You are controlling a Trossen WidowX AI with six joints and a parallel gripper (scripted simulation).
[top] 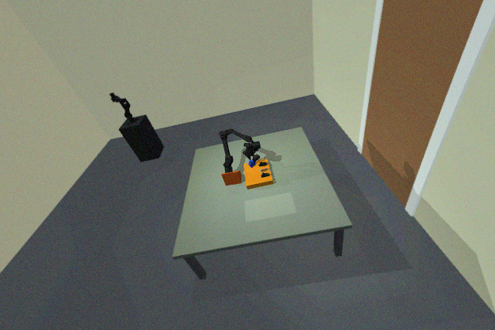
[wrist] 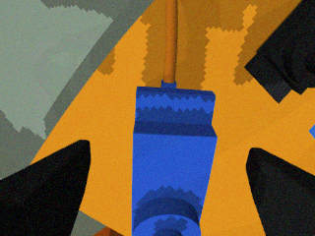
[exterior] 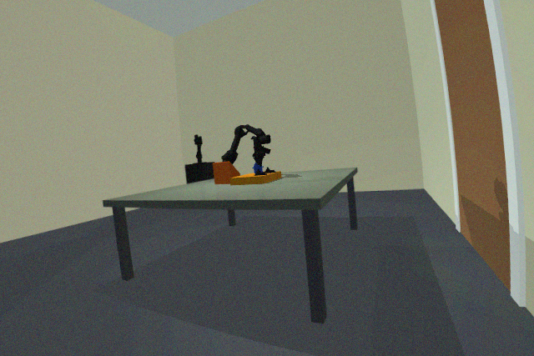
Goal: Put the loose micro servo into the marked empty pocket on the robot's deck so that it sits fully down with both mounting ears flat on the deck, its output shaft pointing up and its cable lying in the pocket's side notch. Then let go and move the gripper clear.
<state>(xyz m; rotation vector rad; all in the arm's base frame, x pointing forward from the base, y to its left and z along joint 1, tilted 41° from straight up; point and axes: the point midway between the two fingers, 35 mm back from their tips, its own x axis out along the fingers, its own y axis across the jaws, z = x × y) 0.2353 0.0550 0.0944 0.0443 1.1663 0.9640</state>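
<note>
The orange deck lies 11 cm to the right of my gripper tip, 7 cm below it and 2 cm behind it.
</note>
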